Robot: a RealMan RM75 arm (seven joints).
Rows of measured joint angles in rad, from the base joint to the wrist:
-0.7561, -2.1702, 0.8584, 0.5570, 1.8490, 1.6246, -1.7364
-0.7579, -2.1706, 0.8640, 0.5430, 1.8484, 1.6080, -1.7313
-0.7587, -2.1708, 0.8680, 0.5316, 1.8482, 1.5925, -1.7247
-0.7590, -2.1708, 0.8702, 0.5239, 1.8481, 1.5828, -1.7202
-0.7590, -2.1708, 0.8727, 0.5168, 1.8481, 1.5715, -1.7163
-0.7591, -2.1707, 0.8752, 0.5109, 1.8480, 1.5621, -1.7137
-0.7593, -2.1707, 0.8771, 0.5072, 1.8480, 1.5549, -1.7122
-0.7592, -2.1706, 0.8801, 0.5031, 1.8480, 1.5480, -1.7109
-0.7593, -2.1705, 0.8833, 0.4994, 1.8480, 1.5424, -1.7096
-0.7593, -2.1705, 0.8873, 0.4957, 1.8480, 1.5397, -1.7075
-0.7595, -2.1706, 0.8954, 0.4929, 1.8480, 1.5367, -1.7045
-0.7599, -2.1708, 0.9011, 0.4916, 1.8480, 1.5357, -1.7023
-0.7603, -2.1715, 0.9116, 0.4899, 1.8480, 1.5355, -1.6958
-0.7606, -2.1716, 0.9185, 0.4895, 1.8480, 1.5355, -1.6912
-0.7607, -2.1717, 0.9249, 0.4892, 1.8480, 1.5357, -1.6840
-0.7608, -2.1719, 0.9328, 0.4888, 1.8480, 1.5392, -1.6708
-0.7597, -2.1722, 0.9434, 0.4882, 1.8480, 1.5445, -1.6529
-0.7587, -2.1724, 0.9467, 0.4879, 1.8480, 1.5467, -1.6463
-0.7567, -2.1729, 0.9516, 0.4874, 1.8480, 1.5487, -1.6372
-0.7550, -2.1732, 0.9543, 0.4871, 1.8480, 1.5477, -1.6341
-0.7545, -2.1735, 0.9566, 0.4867, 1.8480, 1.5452, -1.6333
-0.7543, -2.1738, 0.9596, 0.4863, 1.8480, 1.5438, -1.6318
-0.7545, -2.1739, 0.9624, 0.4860, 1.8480, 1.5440, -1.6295
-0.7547, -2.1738, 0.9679, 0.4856, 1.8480, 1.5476, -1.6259
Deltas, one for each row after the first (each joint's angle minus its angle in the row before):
-0.0018, -0.0004, 0.0056, -0.0140, -0.0006, -0.0166, 0.0051
-0.0008, -0.0002, 0.0040, -0.0114, -0.0002, -0.0155, 0.0066
-0.0003, 0.0000, 0.0022, -0.0077, -0.0001, -0.0097, 0.0045
0.0000, 0.0000, 0.0025, -0.0071, 0.0000, -0.0113, 0.0039
-0.0001, 0.0001, 0.0025, -0.0059, -0.0001, -0.0094, 0.0026
-0.0002, 0.0000, 0.0019, -0.0037, 0.0000, -0.0072, 0.0015
0.0001, 0.0001, 0.0030, -0.0041, 0.0000, -0.0069, 0.0013
-0.0001, 0.0001, 0.0032, -0.0037, 0.0000, -0.0056, 0.0013
0.0000, 0.0000, 0.0040, -0.0037, 0.0000, -0.0027, 0.0021
-0.0002, -0.0001, 0.0081, -0.0028, 0.0000, -0.0030, 0.0030
-0.0004, -0.0002, 0.0057, -0.0013, 0.0000, -0.0010, 0.0022
-0.0004, -0.0007, 0.0105, -0.0017, 0.0000, -0.0002, 0.0065
-0.0003, -0.0001, 0.0069, -0.0004, 0.0000, 0.0000, 0.0046
-0.0001, -0.0001, 0.0064, -0.0003, 0.0000, 0.0002, 0.0072
-0.0001, -0.0002, 0.0079, -0.0004, 0.0000, 0.0035, 0.0132
0.0011, -0.0003, 0.0106, -0.0006, 0.0000, 0.0053, 0.0179
0.0010, -0.0002, 0.0033, -0.0003, 0.0000, 0.0022, 0.0066
0.0020, -0.0005, 0.0049, -0.0005, 0.0000, 0.0020, 0.0091
0.0017, -0.0003, 0.0027, -0.0003, 0.0000, -0.0010, 0.0031
0.0005, -0.0003, 0.0023, -0.0004, 0.0000, -0.0025, 0.0008
0.0002, -0.0003, 0.0030, -0.0004, 0.0000, -0.0014, 0.0015
-0.0002, -0.0001, 0.0028, -0.0003, 0.0000, 0.0002, 0.0023
-0.0002, 0.0001, 0.0055, -0.0004, 0.0000, 0.0036, 0.0036

